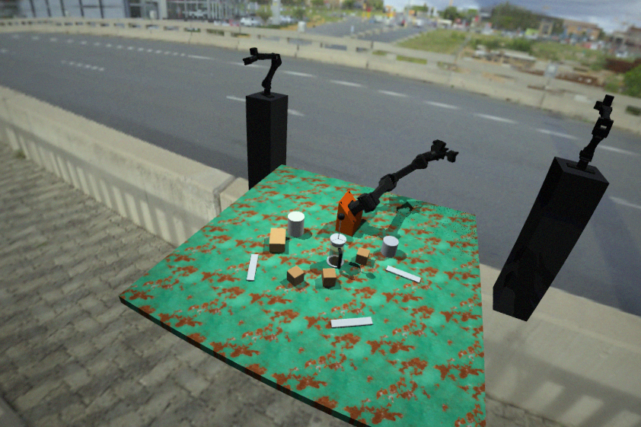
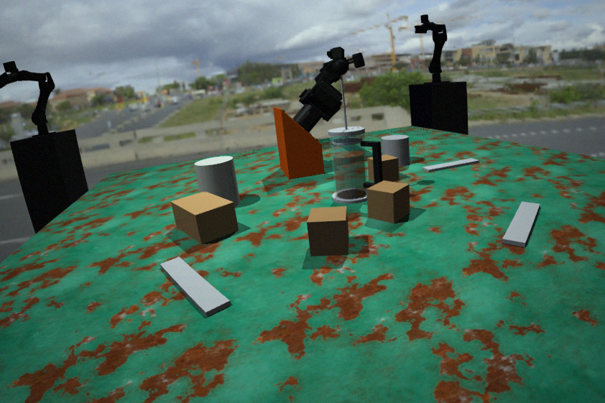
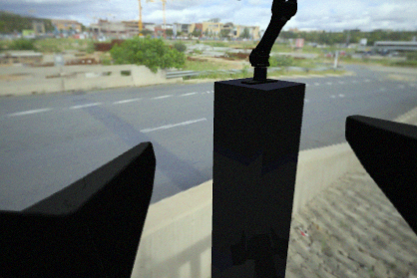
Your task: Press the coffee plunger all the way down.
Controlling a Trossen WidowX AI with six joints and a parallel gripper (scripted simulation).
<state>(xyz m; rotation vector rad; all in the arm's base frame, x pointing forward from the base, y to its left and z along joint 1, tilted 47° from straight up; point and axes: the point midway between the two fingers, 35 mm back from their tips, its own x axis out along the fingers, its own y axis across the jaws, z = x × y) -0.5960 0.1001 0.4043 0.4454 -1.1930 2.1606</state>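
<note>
My gripper tip is 91 cm short of the coffee press, 34 cm to the left of it and 19 cm above it.
</note>
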